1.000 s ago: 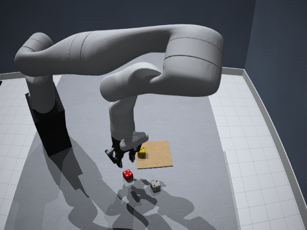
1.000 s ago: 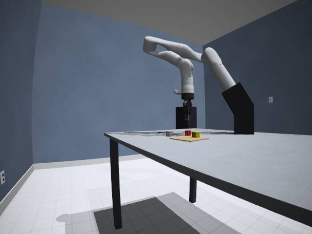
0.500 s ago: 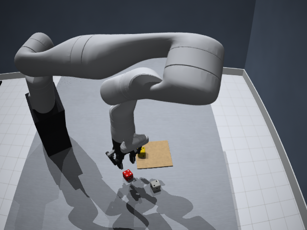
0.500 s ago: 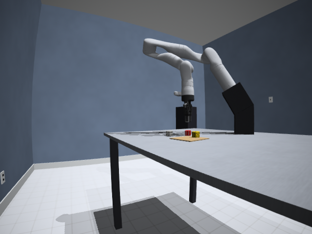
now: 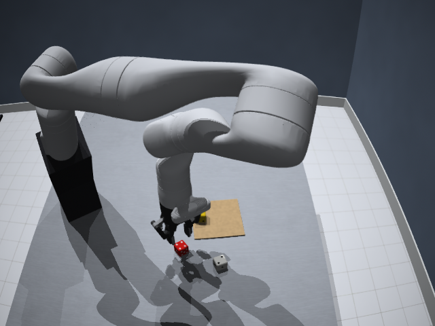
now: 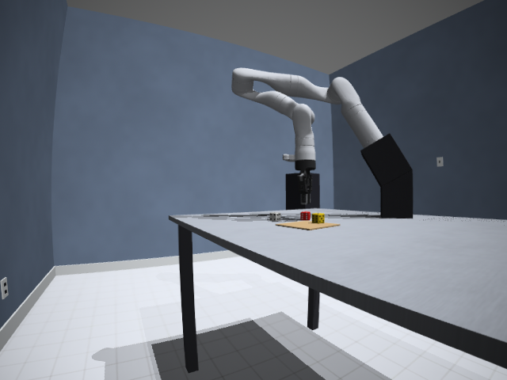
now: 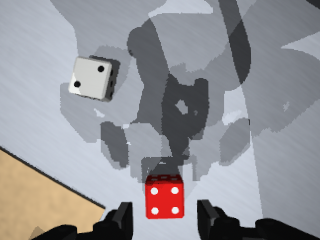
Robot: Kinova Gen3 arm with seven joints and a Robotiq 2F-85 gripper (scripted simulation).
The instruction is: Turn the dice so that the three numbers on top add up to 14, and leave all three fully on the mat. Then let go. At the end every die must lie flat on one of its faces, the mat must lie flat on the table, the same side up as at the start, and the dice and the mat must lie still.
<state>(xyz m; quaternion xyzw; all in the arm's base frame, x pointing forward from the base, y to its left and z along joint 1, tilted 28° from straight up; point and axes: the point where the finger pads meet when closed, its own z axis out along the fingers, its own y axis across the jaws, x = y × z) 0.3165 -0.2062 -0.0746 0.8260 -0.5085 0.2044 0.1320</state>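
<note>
My gripper is now 6 cm above the red die. Also, from my hand: tan mat (12 cm ahead, 10 cm to the left, 7 cm below); then yellow die (7 cm ahead, 10 cm to the left, 6 cm below); then white die (9 cm ahead, 7 cm to the right, 6 cm below).
</note>
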